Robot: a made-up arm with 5 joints. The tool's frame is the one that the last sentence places.
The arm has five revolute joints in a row. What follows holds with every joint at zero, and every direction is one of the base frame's. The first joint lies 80 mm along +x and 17 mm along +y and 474 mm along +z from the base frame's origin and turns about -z. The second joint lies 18 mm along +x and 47 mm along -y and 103 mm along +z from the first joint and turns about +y. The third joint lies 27 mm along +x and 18 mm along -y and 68 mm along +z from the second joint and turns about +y. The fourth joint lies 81 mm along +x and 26 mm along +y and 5 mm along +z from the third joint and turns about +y. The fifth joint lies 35 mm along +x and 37 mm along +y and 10 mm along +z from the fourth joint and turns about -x. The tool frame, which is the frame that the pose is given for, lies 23 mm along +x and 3 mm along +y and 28 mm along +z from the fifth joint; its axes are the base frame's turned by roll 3.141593, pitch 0 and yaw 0 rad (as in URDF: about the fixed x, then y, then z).
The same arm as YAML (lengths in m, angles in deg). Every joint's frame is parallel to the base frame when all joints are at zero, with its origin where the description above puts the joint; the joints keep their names.
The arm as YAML. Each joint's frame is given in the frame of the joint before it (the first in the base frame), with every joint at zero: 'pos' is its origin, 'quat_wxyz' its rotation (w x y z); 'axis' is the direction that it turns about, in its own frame. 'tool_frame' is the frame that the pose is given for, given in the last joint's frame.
length_unit: m
angle_unit: deg
joints:
  - joint: joint 1
    pos: [0.08, 0.017, 0.474]
    quat_wxyz: [1.0, 0.0, 0.0, 0.0]
    axis: "-z"
  - joint: joint 2
    pos: [0.018, -0.047, 0.103]
    quat_wxyz: [1.0, 0.0, 0.0, 0.0]
    axis: "+y"
  - joint: joint 3
    pos: [0.027, -0.018, 0.068]
    quat_wxyz: [1.0, 0.0, 0.0, 0.0]
    axis: "+y"
  - joint: joint 4
    pos: [0.081, 0.026, 0.005]
    quat_wxyz: [1.0, 0.0, 0.0, 0.0]
    axis: "+y"
  - joint: joint 5
    pos: [0.035, 0.037, 0.01]
    quat_wxyz: [1.0, 0.0, 0.0, 0.0]
    axis: "-x"
tool_frame:
  pos: [0.023, 0.003, 0.028]
  quat_wxyz: [0.0, 1.0, 0.0, 0.0]

